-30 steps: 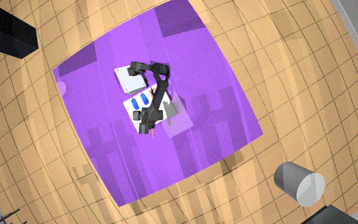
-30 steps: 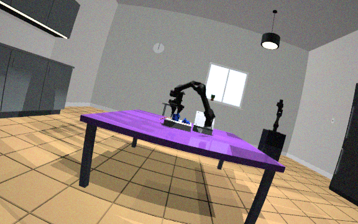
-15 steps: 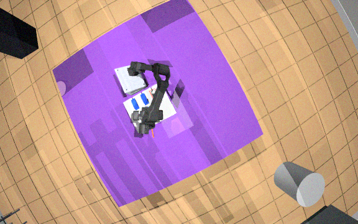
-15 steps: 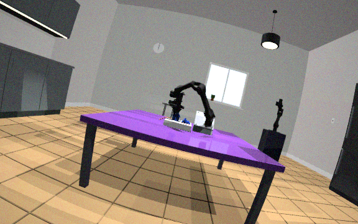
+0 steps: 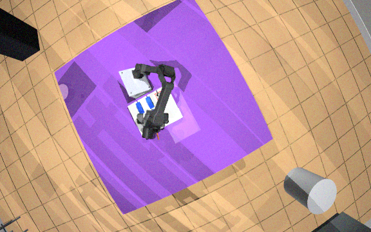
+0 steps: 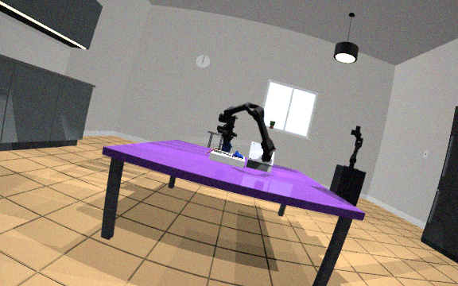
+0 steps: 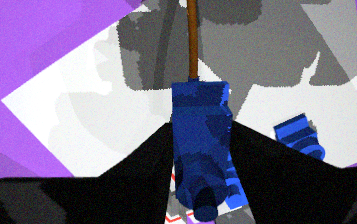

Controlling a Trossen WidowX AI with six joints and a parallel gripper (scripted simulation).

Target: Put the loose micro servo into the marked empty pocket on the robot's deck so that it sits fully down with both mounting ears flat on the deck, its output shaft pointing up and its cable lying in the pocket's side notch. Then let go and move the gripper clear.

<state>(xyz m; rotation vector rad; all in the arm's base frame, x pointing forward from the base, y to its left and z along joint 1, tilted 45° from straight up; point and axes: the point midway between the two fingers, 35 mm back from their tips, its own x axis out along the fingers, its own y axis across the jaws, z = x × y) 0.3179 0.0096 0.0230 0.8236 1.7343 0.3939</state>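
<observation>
Right now my gripper tip is 9 cm above the white deck and 1 cm to the right of it.
</observation>
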